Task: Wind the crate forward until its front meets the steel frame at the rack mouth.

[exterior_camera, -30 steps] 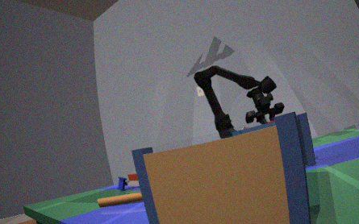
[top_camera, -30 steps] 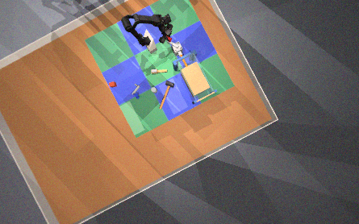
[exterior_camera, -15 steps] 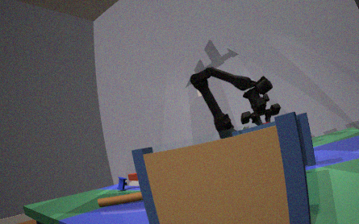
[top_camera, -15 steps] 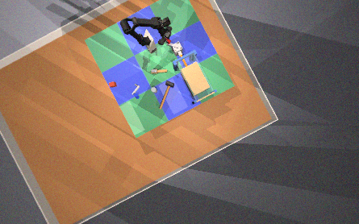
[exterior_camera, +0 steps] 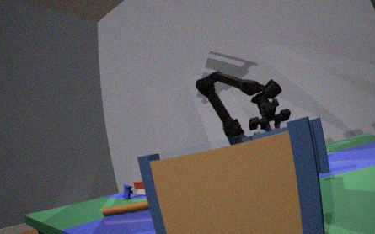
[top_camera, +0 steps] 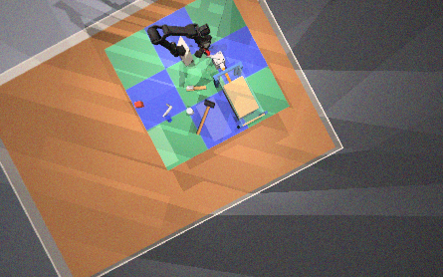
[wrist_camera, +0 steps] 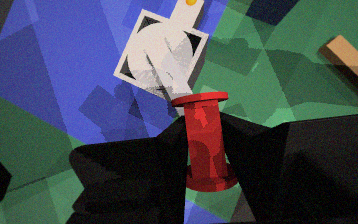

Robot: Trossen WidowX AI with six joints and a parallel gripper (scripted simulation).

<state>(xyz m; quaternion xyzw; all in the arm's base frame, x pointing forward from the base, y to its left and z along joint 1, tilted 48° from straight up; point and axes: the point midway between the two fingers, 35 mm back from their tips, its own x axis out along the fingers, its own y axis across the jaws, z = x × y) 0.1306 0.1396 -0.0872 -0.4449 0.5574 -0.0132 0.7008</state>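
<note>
My gripper tip is now 100 mm above the winch, 60 mm to the right of it and 40 mm short of it. Round my gripper tip: blue-framed guard cubby: 460 mm ahead, 60 mm below, 40 mm to the left; red grip: 10 mm to the right, 10 mm behind; blue piece: 600 mm to the right, 250 mm ahead, 100 mm below.
</note>
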